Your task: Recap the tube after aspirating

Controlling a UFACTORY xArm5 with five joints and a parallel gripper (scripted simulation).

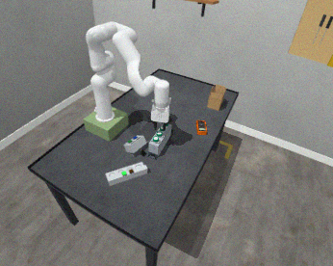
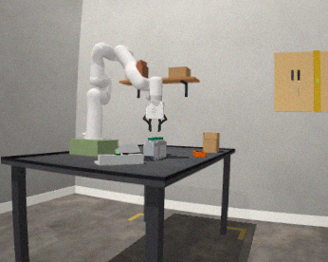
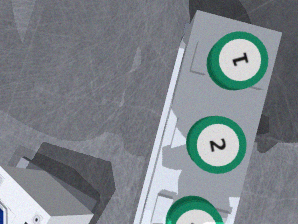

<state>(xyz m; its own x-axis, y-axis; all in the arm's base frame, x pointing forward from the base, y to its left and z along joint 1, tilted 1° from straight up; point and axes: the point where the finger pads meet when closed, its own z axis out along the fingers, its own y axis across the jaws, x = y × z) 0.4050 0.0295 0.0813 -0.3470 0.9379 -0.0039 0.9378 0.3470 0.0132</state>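
Now: the green ready key 14 cm behind my hand, 11 cm to the right of it and 10 cm below it. The rest, counted from my hand: blue cycle key 13 cm behind, 10 cm below, 7 cm to the right; cardboard box 69 cm to the left, 15 cm ahead, 11 cm below; key housing 12 cm below, 12 cm behind, 9 cm to the right.
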